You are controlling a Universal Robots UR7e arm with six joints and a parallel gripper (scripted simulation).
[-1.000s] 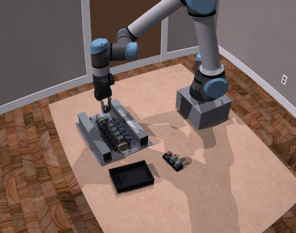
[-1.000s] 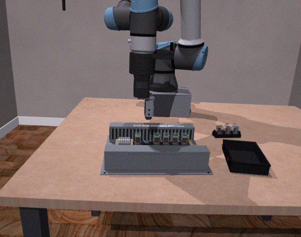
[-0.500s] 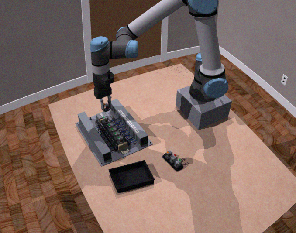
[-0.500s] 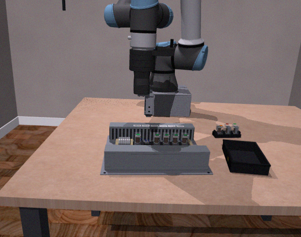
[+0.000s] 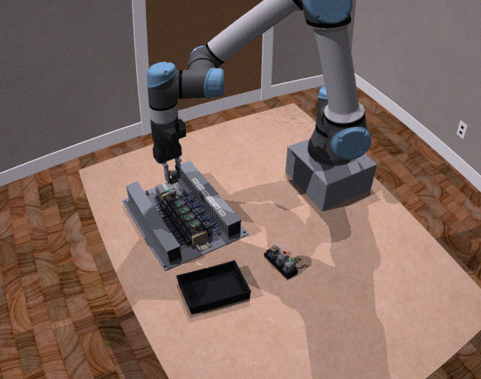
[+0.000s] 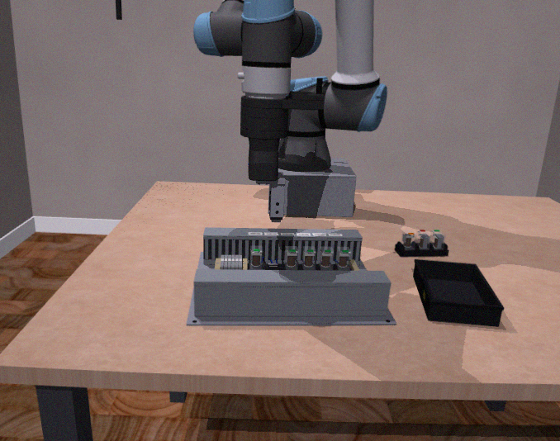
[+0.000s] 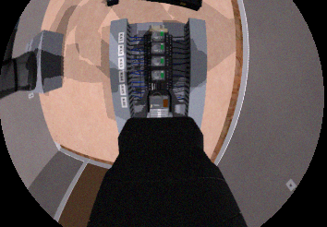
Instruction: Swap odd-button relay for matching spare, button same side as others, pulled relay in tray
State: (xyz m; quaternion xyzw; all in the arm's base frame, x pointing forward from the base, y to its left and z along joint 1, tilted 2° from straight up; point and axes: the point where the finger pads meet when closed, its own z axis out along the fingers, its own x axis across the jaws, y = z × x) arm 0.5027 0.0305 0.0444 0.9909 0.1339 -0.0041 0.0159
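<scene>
Now: hand 31 cm to the right of the black tray, 13 cm above it and 3 cm past it.
</scene>
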